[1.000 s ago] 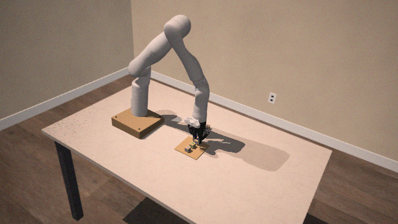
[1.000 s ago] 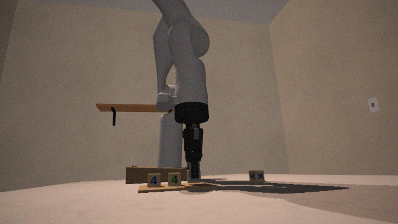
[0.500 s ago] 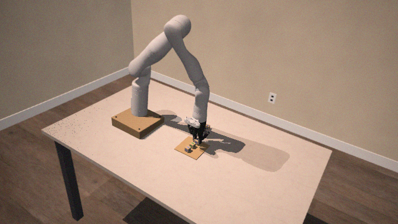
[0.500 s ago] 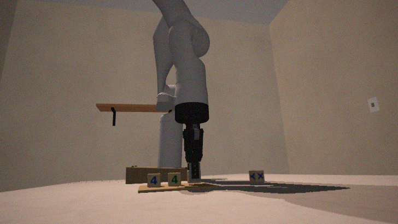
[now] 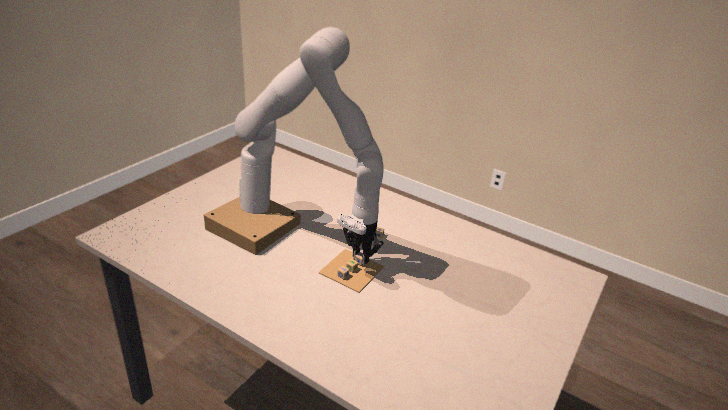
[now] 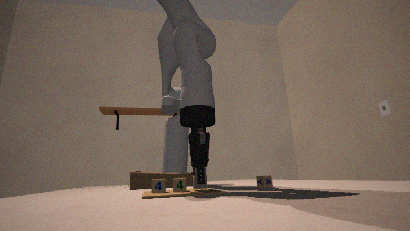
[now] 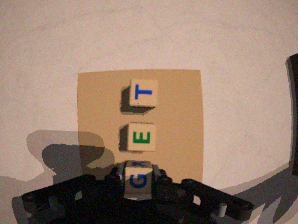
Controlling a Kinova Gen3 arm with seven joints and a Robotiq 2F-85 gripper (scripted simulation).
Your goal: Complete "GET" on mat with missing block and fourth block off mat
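Right now the letter block is 10 mm below my hand. Also, from my hand: mat: 40 mm to the right, 30 mm below.
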